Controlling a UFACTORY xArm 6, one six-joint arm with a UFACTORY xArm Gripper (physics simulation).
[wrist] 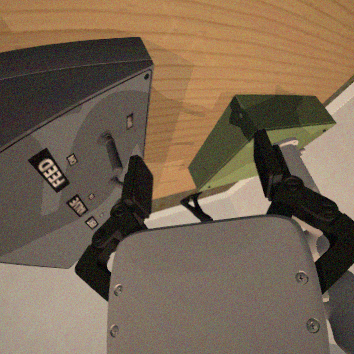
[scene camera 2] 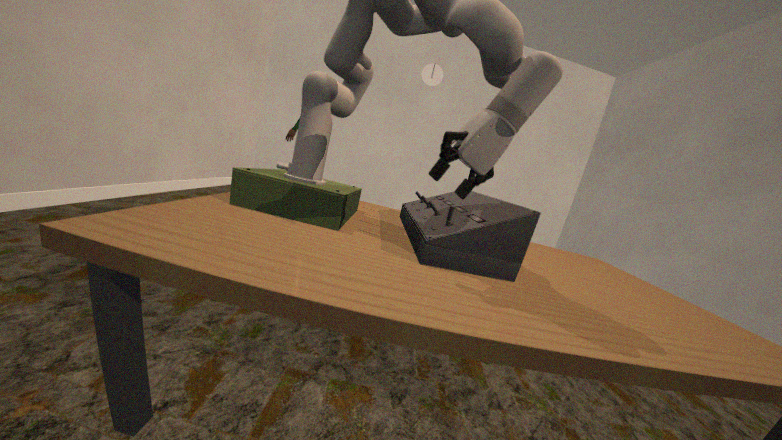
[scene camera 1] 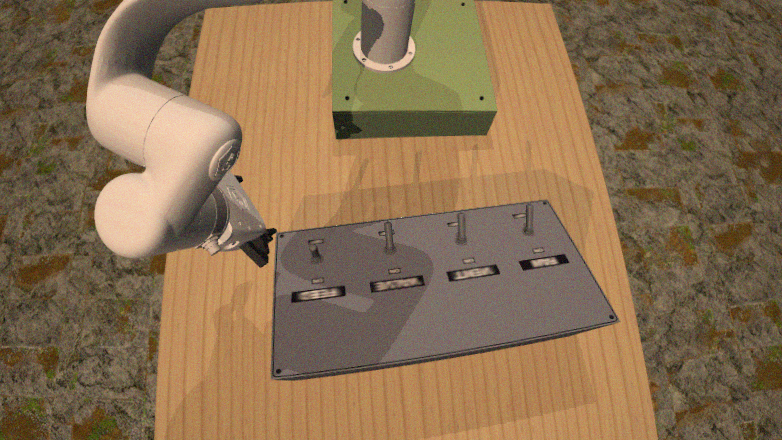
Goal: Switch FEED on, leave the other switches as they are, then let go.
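Pixels of known places: gripper, fingertip midpoint: [wrist: 197, 154] [scene camera 2: 446, 187] [scene camera 1: 251, 209]; arm's base, link origin: [scene camera 2: 305, 180] [scene camera 1: 383, 49].
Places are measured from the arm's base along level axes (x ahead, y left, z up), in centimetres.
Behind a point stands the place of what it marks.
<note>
The FEED lever [scene camera 1: 314, 252] @(x 39.8, y -20.7, z 3.4 cm) [scene camera 2: 450, 215] @(x 39.1, y -21.3, z 2.0 cm) [wrist: 114, 153] @(x 39.1, y -21.3, z 2.3 cm) on the dark grey panel box [scene camera 1: 464, 311] @(x 54.2, y -1.4, z 5.6 cm) [scene camera 2: 470, 246] @(x 43.0, y -28.2, z -3.1 cm) [wrist: 30, 220] @(x 51.8, y -16.2, z 5.2 cm) looks short in scene camera 1 and leans toward its ON mark, unlike the others. The VALVE lever [scene camera 1: 388, 237] @(x 39.5, y -8.9, z 1.8 cm) and two further levers [scene camera 1: 461, 228] @(x 40.7, y 3.0, z 1.7 cm) [scene camera 1: 528, 219] @(x 41.8, y 14.8, z 1.6 cm) lean toward the far edge, the OFF side. The FEED label [scene camera 1: 318, 293] @(x 46.0, y -21.4, z 2.6 cm) [wrist: 48, 170] @(x 46.2, y -22.3, z 2.7 cm) reads clearly in the wrist view. My gripper [scene camera 1: 264, 247] [scene camera 2: 449, 184] @(x 33.0, y -28.4, z 8.7 cm) [wrist: 197, 154] @(x 33.0, y -28.4, z 8.7 cm) is open and empty, raised near the FEED end, apart from the FEED lever in scene camera 2.
The green base block [scene camera 1: 415, 90] @(x 11.2, y 3.5, z -0.3 cm) [scene camera 2: 289, 199] @(x -1.5, y -10.4, z -4.5 cm) [wrist: 280, 112] @(x 2.9, y -11.2, z -4.1 cm) carries the arm's foot behind the panel. The wooden table [scene camera 1: 229, 306] @(x 42.1, y -38.6, z -9.9 cm) [scene camera 2: 306, 273] @(x 9.1, y -38.8, z -9.9 cm) [wrist: 225, 45] @(x 19.1, y -24.4, z -9.9 cm) lies under both. Part of a person's arm [scene camera 2: 291, 132] shows behind the robot in scene camera 2.
</note>
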